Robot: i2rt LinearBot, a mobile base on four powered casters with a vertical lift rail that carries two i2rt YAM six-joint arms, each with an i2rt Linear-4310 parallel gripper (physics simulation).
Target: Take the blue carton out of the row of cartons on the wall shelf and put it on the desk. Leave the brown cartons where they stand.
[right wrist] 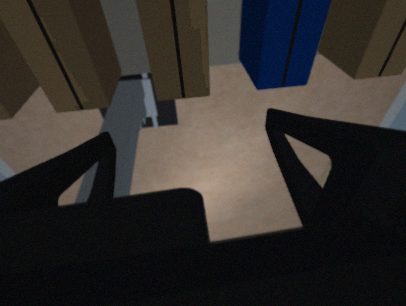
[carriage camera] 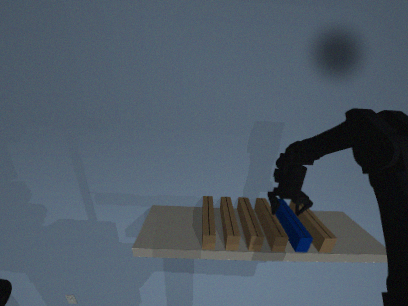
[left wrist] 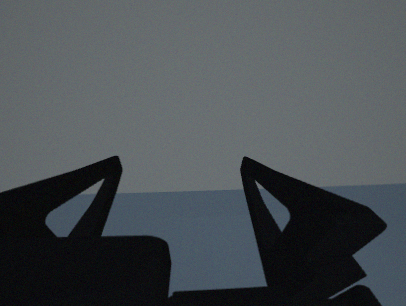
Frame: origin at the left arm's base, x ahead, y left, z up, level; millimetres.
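Where they show: left gripper, between the fingertips: (left wrist: 182, 162); right gripper, between the fingertips: (right wrist: 190, 129) (carriage camera: 284, 214).
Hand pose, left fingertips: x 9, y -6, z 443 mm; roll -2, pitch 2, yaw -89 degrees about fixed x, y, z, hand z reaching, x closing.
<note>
After its pixels a point has its place.
The blue carton (carriage camera: 294, 226) @(x 413, y -739, z -91 mm) (right wrist: 280, 45) @(x 397, y -748, z -91 mm) stands in the row on the wall shelf (carriage camera: 165, 227) @(x 443, y -171, z -171 mm) (right wrist: 225, 35) @(x 384, y -715, z -171 mm), with several brown cartons to its left and one brown carton (carriage camera: 320, 232) @(x 389, y -836, z -92 mm) (right wrist: 367, 40) @(x 395, y -832, z -94 mm) to its right. My right gripper (carriage camera: 287, 211) @(x 383, y -663, z -4 mm) (right wrist: 190, 129) @(x 383, y -663, z -4 mm) is open and empty. In the carriage view its fingers overlap the rear part of the blue carton; in the right wrist view the carton lies beyond the fingertips, right of their middle. Its exact height over the carton is unclear. My left gripper (left wrist: 182, 162) @(x 9, y -6, z 443 mm) is open and empty, away from the row. The desk does not show.
The nearest brown carton (carriage camera: 271, 225) @(x 412, y -640, z -91 mm) (right wrist: 175, 50) @(x 400, y -658, z -91 mm) on the left stands close to the blue one. The right arm (carriage camera: 377, 150) @(x 152, y -627, z 341 mm) reaches in from the right. A grey post (right wrist: 125, 130) rises from a dark base on the floor (right wrist: 225, 175) @(x -1540, y -1041, z -1542 mm). The wall (carriage camera: 150, 100) @(x 591, y -90, z 387 mm) is behind the shelf.
</note>
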